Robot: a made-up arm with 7 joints.
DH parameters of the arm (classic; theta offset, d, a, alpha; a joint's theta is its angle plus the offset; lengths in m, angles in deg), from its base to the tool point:
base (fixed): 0 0.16 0 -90
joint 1: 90 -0.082 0.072 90
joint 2: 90 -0.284 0.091 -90
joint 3: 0 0.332 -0.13 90
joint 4: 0 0.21 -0.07 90
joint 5: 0 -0.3 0.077 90
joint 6: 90 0.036 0.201 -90
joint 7: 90 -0.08 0.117 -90
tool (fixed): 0 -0.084 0 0
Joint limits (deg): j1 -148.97..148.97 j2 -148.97..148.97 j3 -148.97..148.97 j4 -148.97..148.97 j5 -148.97..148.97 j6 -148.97..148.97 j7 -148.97..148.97
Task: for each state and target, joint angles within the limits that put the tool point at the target. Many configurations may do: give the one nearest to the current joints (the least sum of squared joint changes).
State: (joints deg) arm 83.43 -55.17 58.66 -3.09 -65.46 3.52 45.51
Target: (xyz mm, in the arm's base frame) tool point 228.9 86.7 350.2
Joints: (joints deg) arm 81.71 -15.93 41.10 -4.58 -87.64 6.03 10.22
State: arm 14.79 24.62 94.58 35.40 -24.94 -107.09 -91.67
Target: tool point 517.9 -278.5 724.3
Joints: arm 37.54 21.69 97.36 41.97 -21.21 -120.67 -87.53
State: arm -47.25 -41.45 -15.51 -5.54 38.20 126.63 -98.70
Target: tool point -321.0 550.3 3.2
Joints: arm -51.67 -59.95 -18.36 -29.61 59.12 118.09 -114.33
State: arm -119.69 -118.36 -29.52 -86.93 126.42 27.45 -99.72
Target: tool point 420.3 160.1 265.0
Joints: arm -88.83 -148.97 1.49 -95.12 144.71 6.58 -100.28
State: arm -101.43 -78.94 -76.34 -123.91 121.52 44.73 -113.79
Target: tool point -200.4 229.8 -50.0
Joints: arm -89.23 -91.09 -59.90 -122.57 134.51 23.87 -115.52
